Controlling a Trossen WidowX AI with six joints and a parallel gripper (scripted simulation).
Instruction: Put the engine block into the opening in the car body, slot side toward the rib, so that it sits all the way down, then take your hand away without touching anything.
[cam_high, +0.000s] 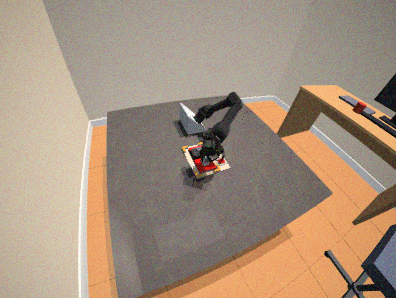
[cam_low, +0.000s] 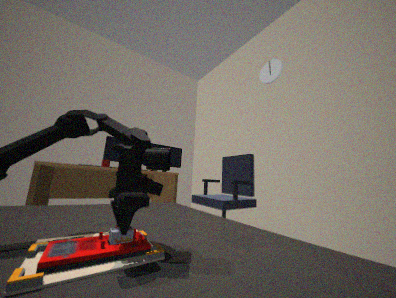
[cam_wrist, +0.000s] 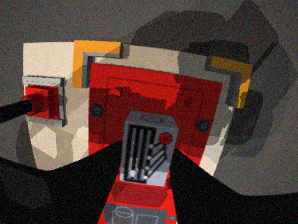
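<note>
The grey engine block lies 10 mm below my gripper tip. Round my gripper tip: cream base plate: 40 mm behind, 30 mm below, 20 mm to the left.
</note>
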